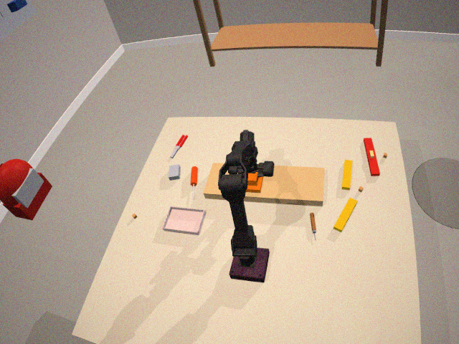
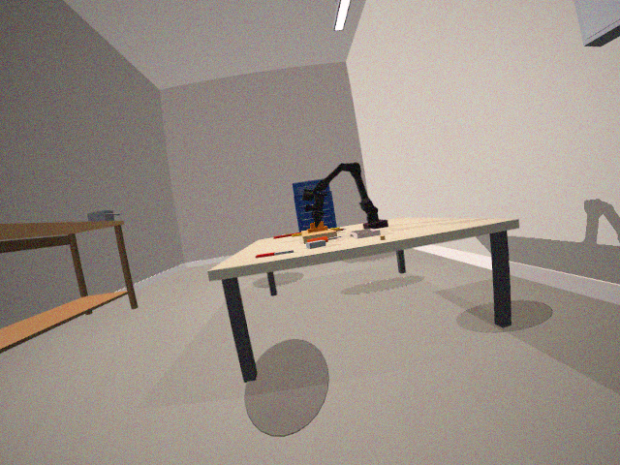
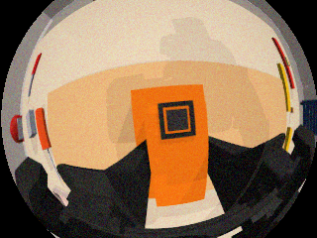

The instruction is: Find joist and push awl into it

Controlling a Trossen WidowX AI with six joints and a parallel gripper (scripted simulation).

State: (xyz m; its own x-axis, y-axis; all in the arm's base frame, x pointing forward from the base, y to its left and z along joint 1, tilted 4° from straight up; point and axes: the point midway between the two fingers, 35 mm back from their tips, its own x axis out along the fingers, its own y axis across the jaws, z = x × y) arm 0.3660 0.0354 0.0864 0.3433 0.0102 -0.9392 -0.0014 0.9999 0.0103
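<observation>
My gripper tip is 22 cm past the pink tray, 28 cm to the right of it and 5 cm above it. Round my gripper tip: orange stud finder: 1 cm ahead, 2 cm above; then grey block: 4 cm ahead, 41 cm to the left, 5 cm below; then awl: 21 cm behind, 27 cm to the right, 6 cm below.
</observation>
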